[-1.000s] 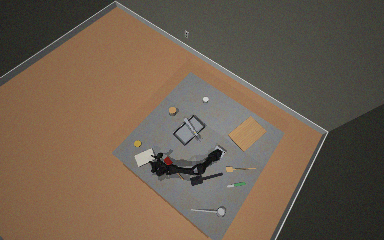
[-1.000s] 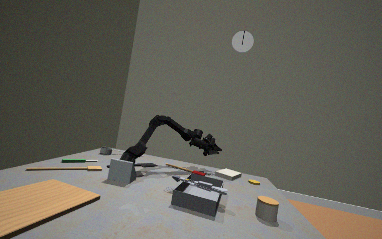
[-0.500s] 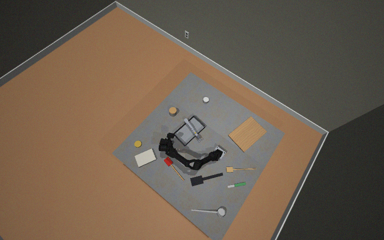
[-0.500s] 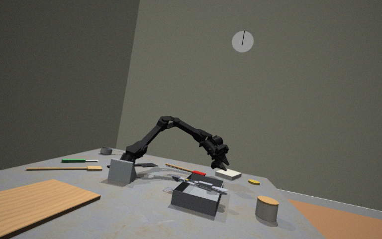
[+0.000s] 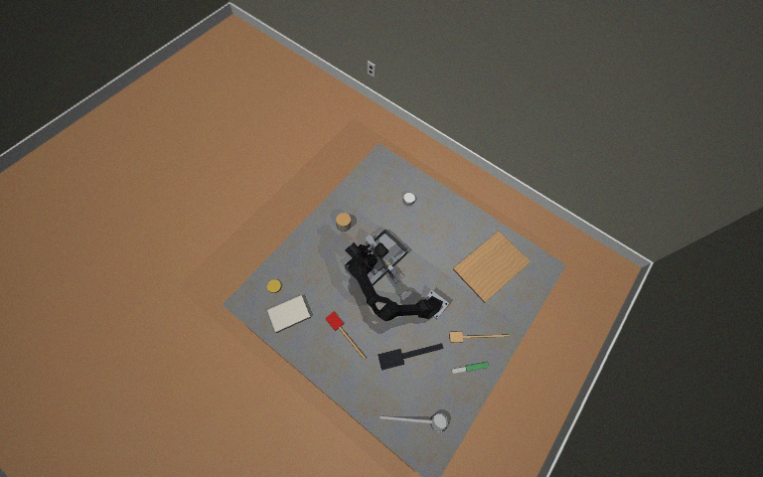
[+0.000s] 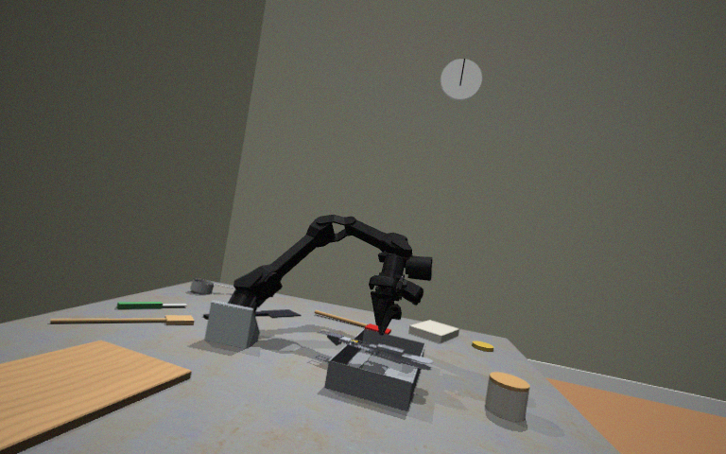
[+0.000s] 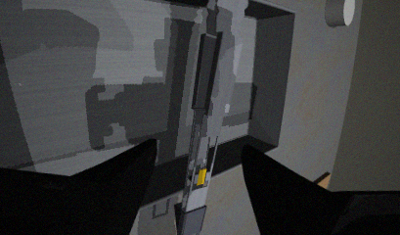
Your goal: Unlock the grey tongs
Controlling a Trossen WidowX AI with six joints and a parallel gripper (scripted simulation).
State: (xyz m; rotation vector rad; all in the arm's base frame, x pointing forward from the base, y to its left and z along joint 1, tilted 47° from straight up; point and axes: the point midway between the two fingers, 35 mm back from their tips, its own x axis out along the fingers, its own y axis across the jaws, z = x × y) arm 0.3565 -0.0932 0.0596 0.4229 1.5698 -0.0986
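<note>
Right now the yellow lock piece is 60 mm behind my gripper tip, 30 mm below it and 10 mm to the right of it. From my gripper tip the other things lie so: roasting tin: 70 mm below, 20 mm to the right, 20 mm ahead; then red spatula: 390 mm to the left, 90 mm below, 50 mm behind; then black spatula: 370 mm behind, 320 mm to the left, 100 mm below.
</note>
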